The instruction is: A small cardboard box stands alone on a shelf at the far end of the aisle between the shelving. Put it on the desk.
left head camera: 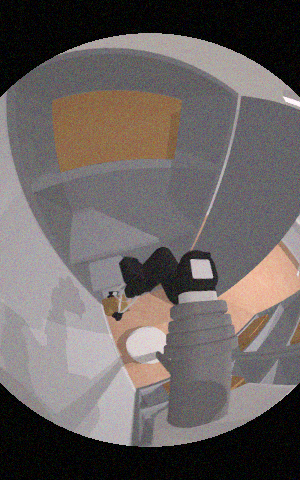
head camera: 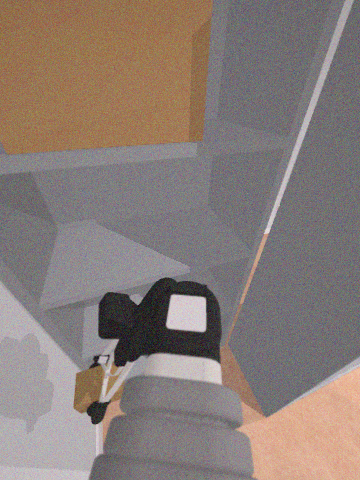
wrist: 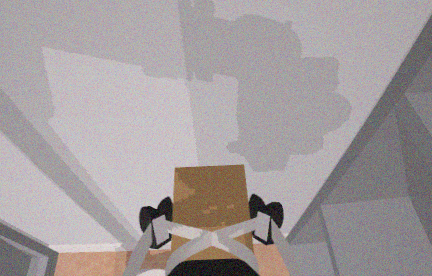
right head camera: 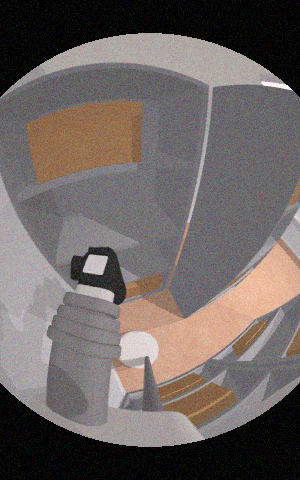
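Where they show: gripper, between the fingertips: [left head camera: 111,306] [head camera: 94,390] [wrist: 211,211]; robot's base, origin of its link: [left head camera: 146,343] [right head camera: 137,348].
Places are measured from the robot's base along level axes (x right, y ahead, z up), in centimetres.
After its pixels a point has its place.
Observation:
The small cardboard box [head camera: 86,392] {x -19.3, y 18.5, z 105.1 cm} [left head camera: 109,305] {x -19.4, y 19.4, z 105.2 cm} [wrist: 210,192] {x -19.5, y 19.7, z 105.2 cm} is between the two fingertips of my gripper [head camera: 100,386] {x -19.3, y 19.8, z 101.4 cm} [left head camera: 115,305] {x -19.3, y 19.8, z 101.4 cm} [wrist: 211,211] {x -19.3, y 19.8, z 101.4 cm}, one dark pad against each side in the wrist view. My gripper is shut on it and holds it in the air, beside the pale wall and in front of the grey shelving. In the right head camera view the wrist hides the fingers and the box. The desk cannot be made out in these views.
Grey shelving [head camera: 100,160] {x -22.6, y 53.3, z 139.8 cm} [left head camera: 100,171] {x -25.6, y 51.9, z 139.3 cm} [right head camera: 90,175] {x -17.8, y 55.5, z 139.4 cm} stands close ahead, with a large cardboard box [head camera: 100,75] {x -20.2, y 56.6, z 154.9 cm} [left head camera: 117,130] {x -20.4, y 56.5, z 153.3 cm} [right head camera: 87,142] {x -18.3, y 57.5, z 152.7 cm} on it. A pale wall [head camera: 30,445] {x -41.8, y 10.9, z 74.3 cm} [wrist: 115,105] {x -34.4, y -5.0, z 91.6 cm} is at the left. A grey panel [head camera: 310,250] {x 39.6, y 61.8, z 110.6 cm} [right head camera: 240,200] {x 43.4, y 53.6, z 134.8 cm} rises at the right. More shelving with boxes [right head camera: 205,405] {x 42.1, y -36.5, z 76.8 cm} is low at the right.

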